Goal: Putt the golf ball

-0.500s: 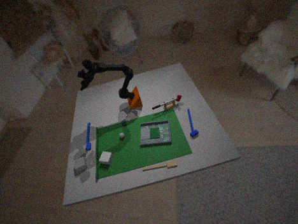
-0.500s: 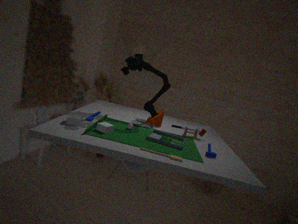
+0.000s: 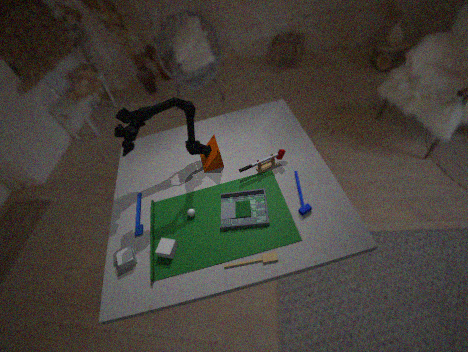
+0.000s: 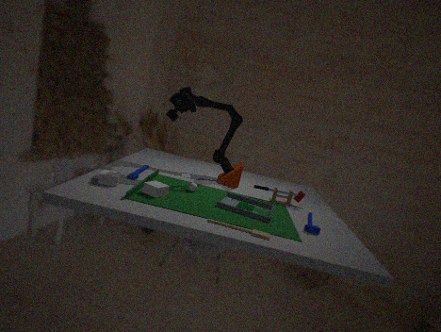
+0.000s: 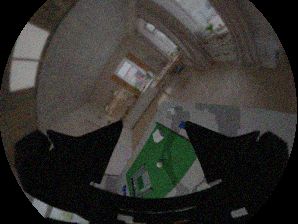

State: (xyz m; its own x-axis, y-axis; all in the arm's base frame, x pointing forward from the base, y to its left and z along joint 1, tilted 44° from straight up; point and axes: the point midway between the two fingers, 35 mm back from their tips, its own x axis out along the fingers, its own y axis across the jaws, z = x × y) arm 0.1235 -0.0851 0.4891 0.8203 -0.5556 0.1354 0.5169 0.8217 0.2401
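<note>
Now: gripper tip 690 mm to the right of the red putter, 300 mm above it and 110 mm short of it. Round my gripper tip: small wooden frame 710 mm to the left, 330 mm below, 120 mm ahead; then green mat 360 mm below, 350 mm ahead, 330 mm to the left; then white golf ball 340 mm below, 250 mm ahead, 200 mm to the left.
</note>
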